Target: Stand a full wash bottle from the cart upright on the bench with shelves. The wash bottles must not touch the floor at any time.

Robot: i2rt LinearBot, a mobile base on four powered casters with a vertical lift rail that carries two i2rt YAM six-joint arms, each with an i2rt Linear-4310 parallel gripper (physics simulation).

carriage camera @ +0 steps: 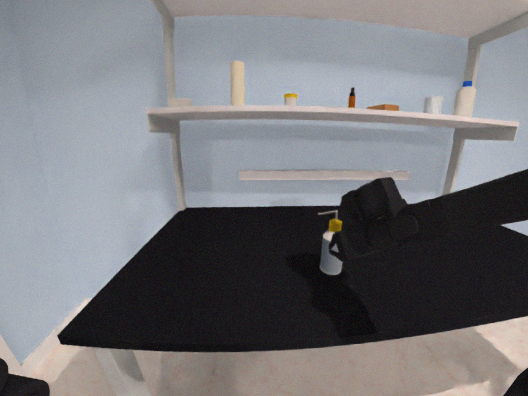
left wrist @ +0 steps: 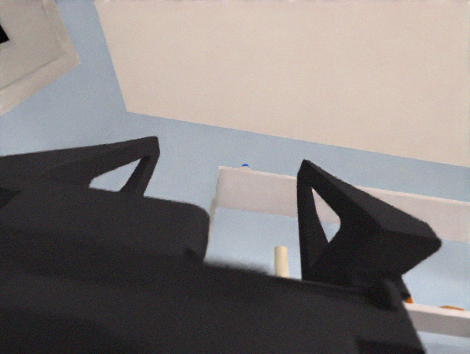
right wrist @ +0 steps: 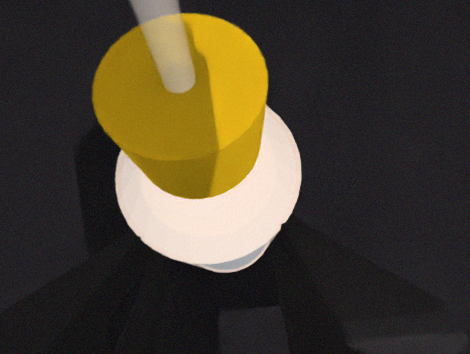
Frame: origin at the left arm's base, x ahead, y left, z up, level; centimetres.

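Where they show: left gripper, fingertip midpoint: (left wrist: 229, 156); right gripper, fingertip midpoint: (carriage camera: 334, 248) (right wrist: 217, 212).
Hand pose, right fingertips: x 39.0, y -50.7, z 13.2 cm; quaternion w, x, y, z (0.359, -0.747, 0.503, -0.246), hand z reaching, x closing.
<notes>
Things, the pixels of their centre, and the offset from my right fingertips. Level surfaces: height alone.
- white wash bottle at the middle of its body: (right wrist: 195, 160) (carriage camera: 330, 240) dy +1.1, dx +1.3, dz +1.9 cm
- black bench top at its surface level: dz -6.9 cm
- tall cream cylinder at the middle of its body: (left wrist: 281, 271) (carriage camera: 237, 87) dy +29.6, dx +37.9, dz +47.7 cm
- yellow-lidded jar at the middle of its body: (carriage camera: 290, 102) dy +9.0, dx +37.7, dz +41.8 cm
- amber bottle at the middle of its body: (carriage camera: 351, 100) dy -15.4, dx +37.2, dz +43.4 cm
- brown box at the middle of its body: (carriage camera: 382, 111) dy -32.3, dx +44.3, dz +40.8 cm
- white beaker at the middle of its body: (carriage camera: 432, 108) dy -56.0, dx +43.4, dz +43.3 cm
- blue-capped bottle at the middle of its body: (carriage camera: 464, 101) dy -74.1, dx +45.3, dz +47.7 cm
A white wash bottle (carriage camera: 327, 257) (right wrist: 210, 215) with a yellow cap, a thin bent spout and a blue-grey body is upright over the black bench top (carriage camera: 175, 300) (right wrist: 390, 125). My right gripper (carriage camera: 336, 247) (right wrist: 217, 212) is shut on it, with the fingers around its upper body below the cap. Whether the bottle's base touches the bench top or hangs slightly above it is hard to tell. My left gripper (left wrist: 229, 156) is open and empty, tilted upward, away from the bottle. The cart does not show in these views.
A shelf (carriage camera: 320, 115) runs above the back of the bench, bearing a tall cream cylinder (carriage camera: 237, 84), a yellow-lidded jar (carriage camera: 290, 100), an amber bottle (carriage camera: 352, 100), a brown box (carriage camera: 385, 107), a white beaker (carriage camera: 433, 105) and a blue-capped bottle (carriage camera: 465, 101). Posts stand at both sides.
</notes>
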